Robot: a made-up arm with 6 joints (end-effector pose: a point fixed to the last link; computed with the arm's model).
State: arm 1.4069 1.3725 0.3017 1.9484 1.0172 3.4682
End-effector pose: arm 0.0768 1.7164 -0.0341 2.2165 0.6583 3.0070
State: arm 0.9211 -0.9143 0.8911 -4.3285 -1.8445 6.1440
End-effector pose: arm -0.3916 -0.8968 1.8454 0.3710 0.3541 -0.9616
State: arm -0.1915 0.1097 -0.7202 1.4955 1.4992 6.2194
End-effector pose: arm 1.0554 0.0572 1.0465 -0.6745 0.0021 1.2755
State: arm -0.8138 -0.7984 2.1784 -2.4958 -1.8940 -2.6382
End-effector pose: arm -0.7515 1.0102 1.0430 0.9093 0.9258 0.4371
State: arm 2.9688 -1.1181 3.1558 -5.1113 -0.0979 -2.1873
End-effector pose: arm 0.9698 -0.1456 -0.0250 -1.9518 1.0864 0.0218
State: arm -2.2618 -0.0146 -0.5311 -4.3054 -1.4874 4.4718
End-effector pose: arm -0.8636 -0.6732 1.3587 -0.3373 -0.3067 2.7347
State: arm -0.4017 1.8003 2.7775 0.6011 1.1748 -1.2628
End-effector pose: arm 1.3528 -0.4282 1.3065 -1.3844 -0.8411 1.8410
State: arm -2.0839 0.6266 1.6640 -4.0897 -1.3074 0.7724
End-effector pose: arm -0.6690 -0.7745 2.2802 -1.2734 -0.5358 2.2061
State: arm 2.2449 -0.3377 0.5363 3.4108 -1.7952 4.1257
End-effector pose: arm -0.1120 0.0328 2.3334 2.3479 -0.4472 -1.1884
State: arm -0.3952 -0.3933 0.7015 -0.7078 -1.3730 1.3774
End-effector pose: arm 0.3351 0.0387 2.2318 -1.0705 0.1675 0.3078
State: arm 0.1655 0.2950 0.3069 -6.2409 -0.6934 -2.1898
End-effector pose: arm 1.5120 0.2455 1.5081 2.1354 0.6808 0.1307
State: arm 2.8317 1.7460 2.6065 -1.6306 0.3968 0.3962
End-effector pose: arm -1.6615 0.6367 1.2986 1.6425 -0.7535 2.2743
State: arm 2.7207 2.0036 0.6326 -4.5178 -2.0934 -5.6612
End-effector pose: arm -1.2275 0.7902 -0.4694 2.7500 -0.5497 1.2264
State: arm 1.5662 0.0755 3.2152 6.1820 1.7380 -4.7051
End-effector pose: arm 0.0236 -0.4691 1.1545 -2.1309 1.3772 1.0219
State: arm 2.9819 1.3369 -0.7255 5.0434 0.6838 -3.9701
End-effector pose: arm -0.8444 0.2924 -0.1867 -3.1080 0.8951 1.1110
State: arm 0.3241 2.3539 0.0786 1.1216 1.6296 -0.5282
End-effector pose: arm 0.4982 0.4125 -0.8916 1.1722 0.2382 1.5061
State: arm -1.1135 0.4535 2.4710 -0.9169 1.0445 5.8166
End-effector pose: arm -0.1607 -0.0751 2.1888 -2.3153 -0.2278 2.8098
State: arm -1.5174 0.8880 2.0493 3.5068 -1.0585 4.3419
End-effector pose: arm 0.1358 -1.0330 2.2027 2.1677 -0.8848 1.1104
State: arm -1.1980 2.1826 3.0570 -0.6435 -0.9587 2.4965
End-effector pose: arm 0.7261 -1.5082 0.7414 -2.1013 -0.0208 -0.6846
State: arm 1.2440 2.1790 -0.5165 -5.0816 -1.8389 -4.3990
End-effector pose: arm 0.3435 0.2896 -0.3563 0.0602 -0.4425 -0.2283
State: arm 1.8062 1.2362 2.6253 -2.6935 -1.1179 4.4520
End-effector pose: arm -0.3250 0.9233 1.8777 1.9272 -0.6148 -1.8325
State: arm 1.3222 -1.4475 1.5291 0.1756 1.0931 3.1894
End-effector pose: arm -0.4630 -1.6611 0.4836 -0.3309 0.9060 -2.0736
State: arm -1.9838 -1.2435 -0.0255 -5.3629 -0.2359 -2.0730
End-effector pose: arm 0.1286 0.4131 1.9324 1.4964 -1.0422 -2.3615
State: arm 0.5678 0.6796 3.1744 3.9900 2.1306 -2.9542
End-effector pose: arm 0.3440 0.0246 1.7465 0.4606 -0.1274 -0.1279
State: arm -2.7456 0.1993 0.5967 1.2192 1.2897 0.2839
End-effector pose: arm -0.9753 -0.6604 2.0951 -2.1714 -0.4252 -1.3155
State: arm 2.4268 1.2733 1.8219 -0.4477 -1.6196 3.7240
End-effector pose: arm -1.5069 1.1599 1.2106 -3.0715 0.9168 -3.0658
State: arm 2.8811 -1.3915 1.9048 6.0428 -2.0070 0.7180
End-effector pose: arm 1.3800 -0.4256 0.7225 -1.4425 -1.2080 -2.7486
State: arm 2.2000 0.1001 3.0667 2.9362 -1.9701 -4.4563
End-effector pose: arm 0.2994 -0.3288 1.3018 0.5619 1.2726 1.5060
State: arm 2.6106 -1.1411 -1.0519 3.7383 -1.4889 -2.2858
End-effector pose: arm -0.1976 -0.0518 1.4184 -2.4648 -0.9763 -2.1161
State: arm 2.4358 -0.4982 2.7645 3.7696 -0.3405 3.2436
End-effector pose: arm 0.9280 -0.8575 1.0940 2.3566 0.3921 -0.9197
